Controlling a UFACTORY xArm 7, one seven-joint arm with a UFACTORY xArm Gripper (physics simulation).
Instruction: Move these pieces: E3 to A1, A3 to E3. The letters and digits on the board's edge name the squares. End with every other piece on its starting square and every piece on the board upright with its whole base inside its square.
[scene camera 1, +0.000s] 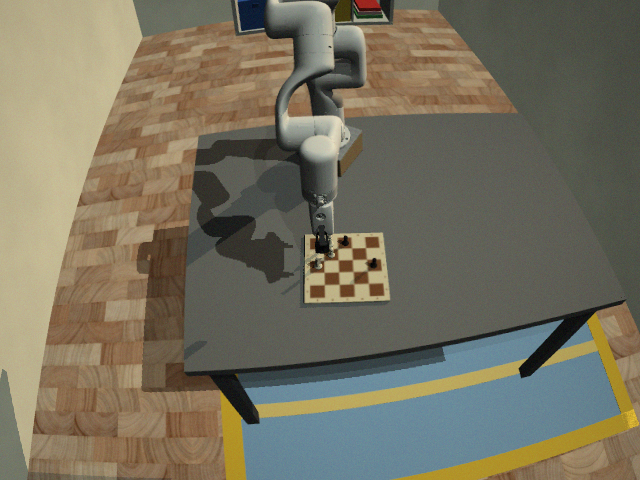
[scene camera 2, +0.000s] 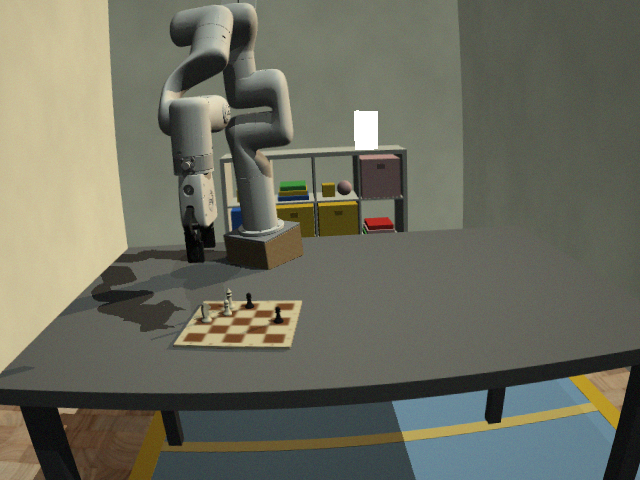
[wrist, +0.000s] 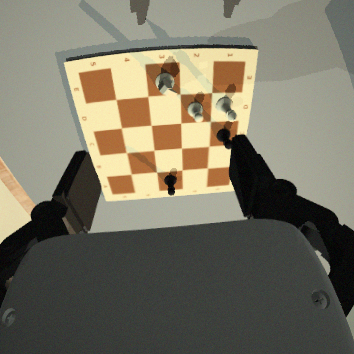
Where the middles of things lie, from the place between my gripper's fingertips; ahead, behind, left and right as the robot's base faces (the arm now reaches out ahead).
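Scene:
Relative to the chessboard (scene camera 1: 348, 277), my gripper is 60 mm to the right of it and 140 mm above it.

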